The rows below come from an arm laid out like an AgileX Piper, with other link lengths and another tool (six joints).
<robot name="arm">
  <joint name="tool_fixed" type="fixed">
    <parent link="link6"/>
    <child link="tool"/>
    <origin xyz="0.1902 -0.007 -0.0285" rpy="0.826 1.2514 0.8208"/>
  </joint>
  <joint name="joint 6" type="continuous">
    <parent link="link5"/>
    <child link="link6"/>
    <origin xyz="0.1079 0 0.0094" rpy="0 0 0"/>
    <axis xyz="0.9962 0 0.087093"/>
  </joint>
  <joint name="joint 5" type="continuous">
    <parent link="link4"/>
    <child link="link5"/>
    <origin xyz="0 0 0" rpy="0 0 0"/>
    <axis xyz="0 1 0"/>
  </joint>
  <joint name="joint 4" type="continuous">
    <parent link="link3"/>
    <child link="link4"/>
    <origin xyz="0.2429 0 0.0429" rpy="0 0 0"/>
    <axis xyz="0.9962 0 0.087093"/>
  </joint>
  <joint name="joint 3" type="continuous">
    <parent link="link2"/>
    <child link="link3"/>
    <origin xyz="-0.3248 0 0.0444" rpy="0 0 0"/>
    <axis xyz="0 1 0"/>
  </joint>
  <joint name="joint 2" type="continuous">
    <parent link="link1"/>
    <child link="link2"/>
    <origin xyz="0 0 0" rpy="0 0 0"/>
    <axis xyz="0 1 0"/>
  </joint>
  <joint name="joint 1" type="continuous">
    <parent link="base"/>
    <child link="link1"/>
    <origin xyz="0 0 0.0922" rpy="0 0 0"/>
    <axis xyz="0 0 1"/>
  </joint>
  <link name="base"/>
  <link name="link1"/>
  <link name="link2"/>
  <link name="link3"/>
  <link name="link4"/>
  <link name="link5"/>
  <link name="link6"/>
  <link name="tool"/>
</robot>
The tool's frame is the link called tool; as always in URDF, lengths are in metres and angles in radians. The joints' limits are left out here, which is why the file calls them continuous.
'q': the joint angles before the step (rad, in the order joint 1, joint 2, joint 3, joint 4, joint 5, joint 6). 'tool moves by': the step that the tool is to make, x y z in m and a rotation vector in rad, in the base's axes. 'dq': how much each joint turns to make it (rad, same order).
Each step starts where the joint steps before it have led.
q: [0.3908 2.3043 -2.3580 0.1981 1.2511 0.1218]
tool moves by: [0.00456 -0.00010 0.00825 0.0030 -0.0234 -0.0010]
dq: [-0.0001 -0.0042 -0.0184 -0.0062 -0.0002 0.0000]
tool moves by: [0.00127 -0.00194 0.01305 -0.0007 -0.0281 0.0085]
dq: [0.0000 -0.0217 -0.0023 -0.0062 0.0003 -0.0110]
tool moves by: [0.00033 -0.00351 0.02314 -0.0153 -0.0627 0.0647]
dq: [0.0001 -0.0409 0.0002 -0.0001 0.0018 -0.0758]
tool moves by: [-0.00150 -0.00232 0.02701 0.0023 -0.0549 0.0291]
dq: [0.0000 -0.0468 -0.0003 -0.0001 0.0015 -0.0349]
